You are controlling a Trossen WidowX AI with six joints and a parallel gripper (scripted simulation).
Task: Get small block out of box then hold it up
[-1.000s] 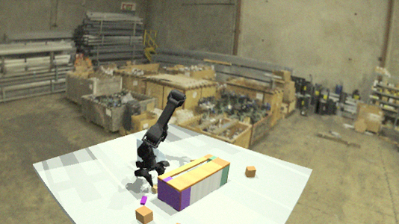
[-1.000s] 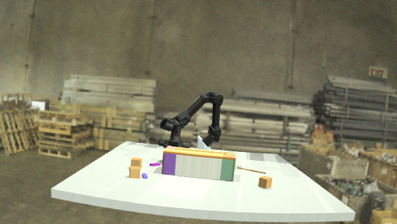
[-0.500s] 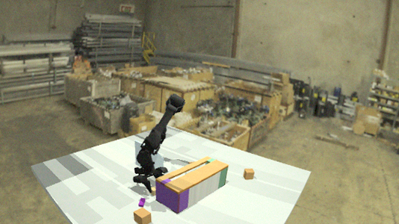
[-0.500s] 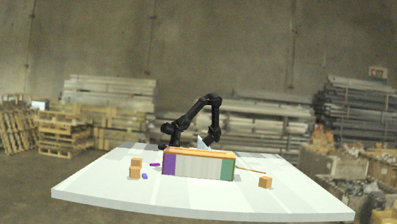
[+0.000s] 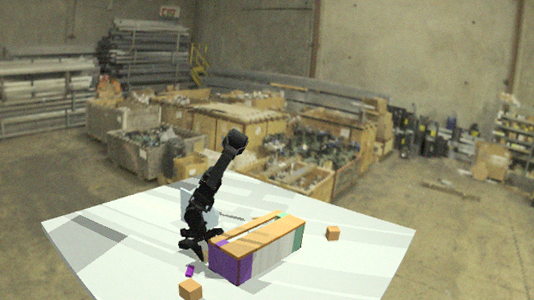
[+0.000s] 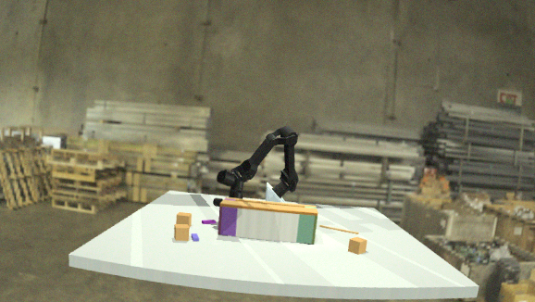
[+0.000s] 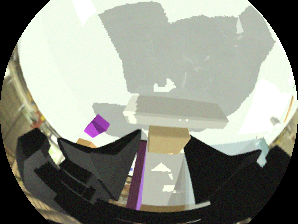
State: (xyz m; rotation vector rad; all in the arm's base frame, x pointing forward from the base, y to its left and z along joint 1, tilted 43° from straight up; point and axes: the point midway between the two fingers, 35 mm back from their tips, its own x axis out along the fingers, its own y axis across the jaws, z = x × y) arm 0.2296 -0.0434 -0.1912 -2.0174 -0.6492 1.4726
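The small purple piece is 20 mm ahead of my gripper tip and 100 mm to the right of it. The rest, counted from my gripper tip: thin orange stick 110 mm behind, 480 mm to the left, 10 mm below; small tan block 10 mm behind, 10 mm above.
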